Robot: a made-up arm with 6 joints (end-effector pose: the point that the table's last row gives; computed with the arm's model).
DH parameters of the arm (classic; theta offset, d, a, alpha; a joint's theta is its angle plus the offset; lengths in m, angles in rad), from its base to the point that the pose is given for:
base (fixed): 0 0.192 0 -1.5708
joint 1: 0 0.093 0.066 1.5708
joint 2: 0 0.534 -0.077 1.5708
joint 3: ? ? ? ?
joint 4: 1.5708 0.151 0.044 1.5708
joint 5: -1.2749 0 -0.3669 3.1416
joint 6: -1.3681 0 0.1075 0
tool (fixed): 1.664 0.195 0 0
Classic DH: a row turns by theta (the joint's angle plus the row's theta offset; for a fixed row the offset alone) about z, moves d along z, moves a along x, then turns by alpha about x.
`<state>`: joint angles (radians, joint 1 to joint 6).
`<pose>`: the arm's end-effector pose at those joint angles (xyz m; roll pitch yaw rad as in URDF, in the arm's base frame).
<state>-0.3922 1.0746 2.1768 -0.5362 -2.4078 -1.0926</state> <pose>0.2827 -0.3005 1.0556 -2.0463 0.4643 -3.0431</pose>
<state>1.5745 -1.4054 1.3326 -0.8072 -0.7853 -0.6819</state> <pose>0.0429 0.0521 0.7019 -0.5975 0.1009 -0.1496</pose>
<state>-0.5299 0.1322 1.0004 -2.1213 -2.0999 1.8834</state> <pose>0.1524 -0.0868 0.5041 1.5224 0.8011 0.6297</pose>
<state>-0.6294 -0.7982 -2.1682 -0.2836 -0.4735 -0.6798</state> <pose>-0.5962 -0.4500 0.9127 2.4730 1.2755 1.5496</pose>
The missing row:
joint 3: -1.5708 0.21 0.039 1.5708
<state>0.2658 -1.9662 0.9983 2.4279 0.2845 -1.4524</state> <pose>-0.1158 0.2920 0.1151 2.0828 0.0413 0.3011</pose>
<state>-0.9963 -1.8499 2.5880 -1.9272 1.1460 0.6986</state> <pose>-0.4836 0.1436 0.0158 -2.6602 -0.7682 2.3906</pose>
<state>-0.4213 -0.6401 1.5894 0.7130 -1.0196 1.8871</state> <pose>-0.3368 0.0933 0.1929 -1.7351 0.9042 0.0639</pose>
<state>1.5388 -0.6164 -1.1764 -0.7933 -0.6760 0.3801</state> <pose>0.8622 -0.1562 0.6989 -2.1610 1.3759 2.8385</pose>
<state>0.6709 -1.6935 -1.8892 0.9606 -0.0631 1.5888</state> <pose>0.5825 0.0102 0.8809 2.2289 0.1495 0.7512</pose>
